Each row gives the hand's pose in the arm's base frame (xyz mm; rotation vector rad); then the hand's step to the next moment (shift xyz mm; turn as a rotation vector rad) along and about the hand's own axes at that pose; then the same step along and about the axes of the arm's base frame.
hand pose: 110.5 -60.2 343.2 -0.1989 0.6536 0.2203
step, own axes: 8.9 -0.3 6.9 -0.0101 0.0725 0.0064
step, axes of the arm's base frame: 10.9 2.7 -0.1 -0.0232 0.0696 0.0030
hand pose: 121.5 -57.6 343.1 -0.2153 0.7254 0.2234
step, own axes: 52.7 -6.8 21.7 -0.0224 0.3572 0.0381
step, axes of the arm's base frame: 53.8 6.1 -19.0 -0.0905 0.3483 0.0012
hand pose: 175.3 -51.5 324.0 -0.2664 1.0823 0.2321
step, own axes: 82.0 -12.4 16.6 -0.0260 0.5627 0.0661
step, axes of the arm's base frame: 54.7 -1.7 -64.5 -0.1334 0.5512 -0.0037
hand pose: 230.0 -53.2 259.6 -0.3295 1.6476 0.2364
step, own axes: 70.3 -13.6 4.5 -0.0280 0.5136 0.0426
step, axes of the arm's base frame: 3.1 -16.4 -69.8 -0.1379 0.4973 0.0027
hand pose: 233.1 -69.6 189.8 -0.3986 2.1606 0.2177
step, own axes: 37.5 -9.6 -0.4 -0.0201 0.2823 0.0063
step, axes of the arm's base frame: -17.2 -16.7 -30.4 -0.0862 0.2692 0.0152
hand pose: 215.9 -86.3 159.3 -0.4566 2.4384 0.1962
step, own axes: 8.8 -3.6 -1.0 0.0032 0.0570 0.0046
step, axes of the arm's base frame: -5.7 -6.0 -4.8 -0.0208 0.0532 -0.0040
